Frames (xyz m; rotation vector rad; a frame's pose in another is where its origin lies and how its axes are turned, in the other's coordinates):
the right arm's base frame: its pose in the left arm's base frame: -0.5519 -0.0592 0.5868 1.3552 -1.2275 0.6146
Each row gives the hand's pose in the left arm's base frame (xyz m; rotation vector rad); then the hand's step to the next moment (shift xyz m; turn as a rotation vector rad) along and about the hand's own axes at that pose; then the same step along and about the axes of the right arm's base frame.
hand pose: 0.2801 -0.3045 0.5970 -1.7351 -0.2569 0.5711
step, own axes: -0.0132 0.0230 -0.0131 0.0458 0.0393 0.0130
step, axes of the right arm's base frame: -0.0107 -0.0041 0.0273 -0.0436 -0.0396 -0.0184
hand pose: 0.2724 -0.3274 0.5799 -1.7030 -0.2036 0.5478
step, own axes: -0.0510 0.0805 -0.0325 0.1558 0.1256 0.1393
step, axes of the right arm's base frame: -0.0481 0.0016 0.0885 -0.1907 -0.0807 -0.1288
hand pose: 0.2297 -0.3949 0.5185 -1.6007 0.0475 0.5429
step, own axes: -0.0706 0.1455 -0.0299 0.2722 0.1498 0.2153
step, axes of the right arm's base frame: -0.1106 0.0387 0.1154 -0.2588 -0.1495 -0.2315
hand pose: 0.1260 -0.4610 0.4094 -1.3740 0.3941 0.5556
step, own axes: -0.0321 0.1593 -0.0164 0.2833 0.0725 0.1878
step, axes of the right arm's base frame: -0.1372 0.0623 0.0630 -0.1848 -0.1865 -0.2278
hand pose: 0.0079 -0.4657 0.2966 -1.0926 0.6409 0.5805
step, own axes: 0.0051 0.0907 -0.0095 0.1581 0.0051 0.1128
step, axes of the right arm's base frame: -0.0830 0.0369 0.0097 -0.0715 -0.1196 -0.1354
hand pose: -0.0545 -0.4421 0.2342 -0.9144 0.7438 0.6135
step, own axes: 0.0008 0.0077 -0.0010 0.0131 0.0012 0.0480
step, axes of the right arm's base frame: -0.0068 0.0038 -0.0001 0.0009 -0.0075 -0.0492
